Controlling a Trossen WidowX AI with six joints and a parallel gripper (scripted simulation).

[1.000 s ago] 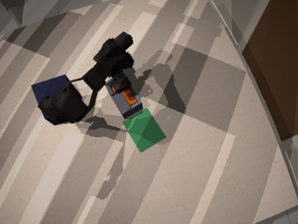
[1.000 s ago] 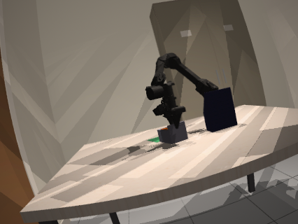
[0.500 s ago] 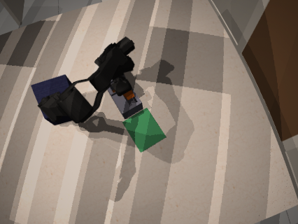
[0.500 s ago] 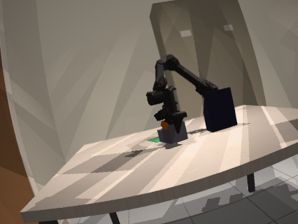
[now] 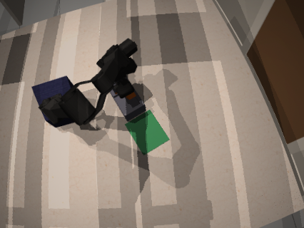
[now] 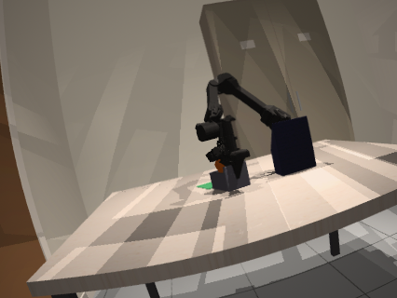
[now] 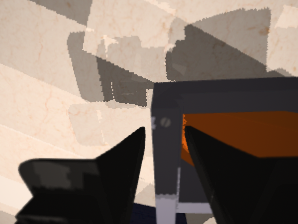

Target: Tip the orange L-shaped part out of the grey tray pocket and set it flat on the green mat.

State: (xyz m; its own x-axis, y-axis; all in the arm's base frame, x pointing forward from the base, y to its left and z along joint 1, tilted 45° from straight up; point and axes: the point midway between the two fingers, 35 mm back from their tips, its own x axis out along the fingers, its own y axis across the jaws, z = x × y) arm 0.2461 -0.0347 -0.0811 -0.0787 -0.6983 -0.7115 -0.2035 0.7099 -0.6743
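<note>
Now: gripper tip 5 cm to the left of the orange L-shaped part and 1 cm below it. The rest, counted from my gripper tip: green mat: 22 cm to the right, 5 cm below, 4 cm ahead.
</note>
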